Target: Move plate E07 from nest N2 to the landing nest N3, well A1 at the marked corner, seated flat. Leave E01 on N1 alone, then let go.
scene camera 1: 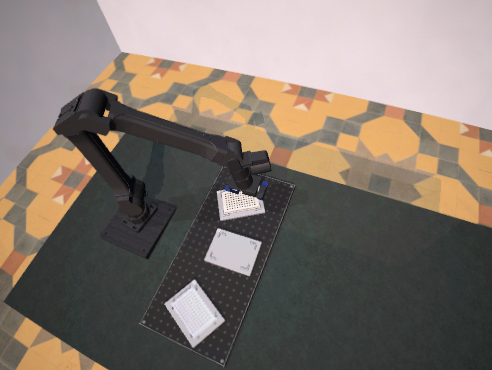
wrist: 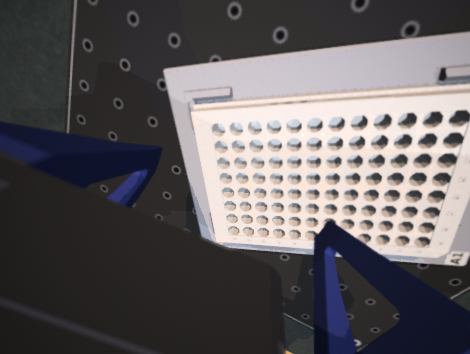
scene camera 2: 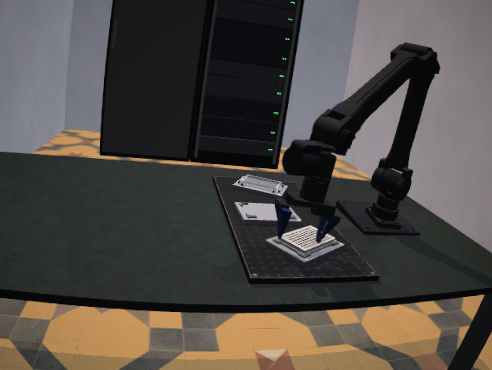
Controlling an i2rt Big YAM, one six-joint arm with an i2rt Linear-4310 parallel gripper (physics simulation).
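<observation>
A cream multi-well plate (scene camera 1: 240,201) (scene camera 2: 307,237) (wrist: 325,170) lies, apparently flat, on a light grey nest (scene camera 1: 245,215) (scene camera 2: 305,258) (wrist: 310,75) with an A1 mark at one corner. Its name is not readable. A bare nest (scene camera 1: 234,251) (scene camera 2: 260,213) with corner marks lies in the middle of the board. A white well plate (scene camera 1: 195,310) (scene camera 2: 260,182) sits turned on another nest at the board's other end. I cannot read which is E07 or E01. My gripper (scene camera 1: 247,192) (scene camera 2: 300,239) (wrist: 243,195) is open and empty close above the cream plate; one blue finger overlaps its edge in the wrist view.
A dark perforated board (scene camera 1: 170,285) (scene camera 2: 270,270) (wrist: 125,30) carries the three nests. The arm's square base (scene camera 1: 115,235) (scene camera 2: 350,215) stands beside it on the dark green table. A dark cabinet (scene camera 2: 150,75) and equipment rack stand behind the table.
</observation>
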